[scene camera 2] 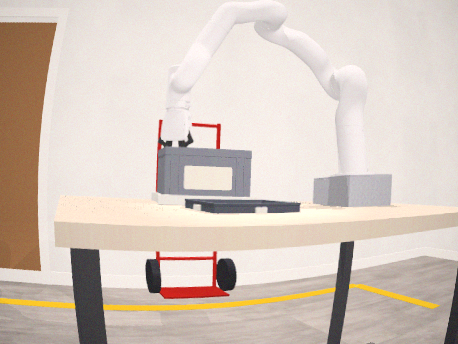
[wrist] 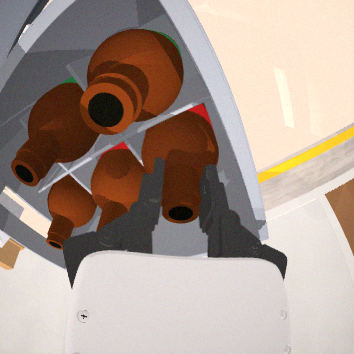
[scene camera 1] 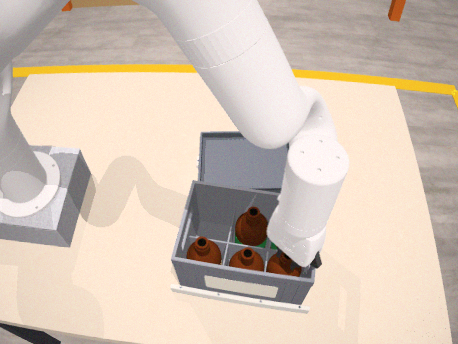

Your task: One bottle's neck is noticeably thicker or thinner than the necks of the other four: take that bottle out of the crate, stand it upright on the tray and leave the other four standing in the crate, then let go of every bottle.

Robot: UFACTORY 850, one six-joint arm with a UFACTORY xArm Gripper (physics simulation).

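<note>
The grey crate [scene camera 1: 192, 276] [scene camera 2: 242, 172] [wrist: 231, 112] holds five upright brown bottles. My gripper [scene camera 2: 175, 145] [wrist: 181, 174] reaches into it, with its fingers against both sides of the neck of the front right bottle [scene camera 1: 280, 270] [wrist: 177, 137], shut on it. That bottle stands in its compartment. The front middle bottle [scene camera 1: 246, 261] [wrist: 117, 175] and front left bottle [scene camera 1: 204, 254] [wrist: 71, 202] stand beside it. Behind are the back middle bottle [scene camera 1: 251, 230] [wrist: 62, 122] and back right bottle [wrist: 145, 65]. The tray [scene camera 1: 201, 160] [scene camera 2: 240, 206] lies behind the crate in scene camera 1, bearing no bottle.
The back left compartment of the crate is empty. A white strip [scene camera 1: 240, 300] runs along the crate's front. The arm's grey base block [scene camera 1: 74, 200] [scene camera 2: 367, 190] stands on the table [scene camera 1: 125, 300]. A red hand truck [scene camera 2: 218, 140] stands behind the table in scene camera 2.
</note>
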